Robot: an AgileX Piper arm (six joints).
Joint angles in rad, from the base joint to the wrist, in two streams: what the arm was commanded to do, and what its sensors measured. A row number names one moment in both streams.
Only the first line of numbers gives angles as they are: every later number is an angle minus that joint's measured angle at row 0.
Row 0, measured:
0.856 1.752 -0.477 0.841 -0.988 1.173
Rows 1 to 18, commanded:
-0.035 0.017 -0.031 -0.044 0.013 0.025
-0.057 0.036 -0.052 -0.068 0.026 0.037
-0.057 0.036 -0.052 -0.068 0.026 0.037
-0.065 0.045 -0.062 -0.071 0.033 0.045
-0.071 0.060 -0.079 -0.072 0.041 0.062
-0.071 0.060 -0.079 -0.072 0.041 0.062
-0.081 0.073 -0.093 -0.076 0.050 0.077
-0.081 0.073 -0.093 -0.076 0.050 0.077
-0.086 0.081 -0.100 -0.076 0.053 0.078
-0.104 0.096 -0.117 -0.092 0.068 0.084
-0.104 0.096 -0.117 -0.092 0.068 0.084
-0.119 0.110 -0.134 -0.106 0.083 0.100
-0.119 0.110 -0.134 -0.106 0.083 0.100
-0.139 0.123 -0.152 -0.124 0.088 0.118
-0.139 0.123 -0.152 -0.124 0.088 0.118
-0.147 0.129 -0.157 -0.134 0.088 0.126
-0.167 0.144 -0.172 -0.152 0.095 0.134
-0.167 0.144 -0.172 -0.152 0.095 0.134
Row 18, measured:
-0.141 0.129 -0.149 -0.119 0.079 0.115
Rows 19 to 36, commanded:
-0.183 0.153 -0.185 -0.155 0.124 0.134
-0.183 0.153 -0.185 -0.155 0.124 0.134
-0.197 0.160 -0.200 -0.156 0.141 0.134
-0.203 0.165 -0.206 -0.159 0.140 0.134
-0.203 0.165 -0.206 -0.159 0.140 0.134
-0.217 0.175 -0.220 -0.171 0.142 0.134
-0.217 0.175 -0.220 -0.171 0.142 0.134
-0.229 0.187 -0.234 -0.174 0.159 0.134
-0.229 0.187 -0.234 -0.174 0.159 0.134
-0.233 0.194 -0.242 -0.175 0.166 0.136
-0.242 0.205 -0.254 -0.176 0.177 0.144
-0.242 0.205 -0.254 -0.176 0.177 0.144
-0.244 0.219 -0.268 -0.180 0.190 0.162
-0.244 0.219 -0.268 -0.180 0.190 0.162
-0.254 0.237 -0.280 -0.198 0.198 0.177
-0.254 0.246 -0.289 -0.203 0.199 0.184
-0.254 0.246 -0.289 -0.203 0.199 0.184
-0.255 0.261 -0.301 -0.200 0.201 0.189
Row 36, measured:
-0.248 0.243 -0.280 -0.183 0.184 0.169
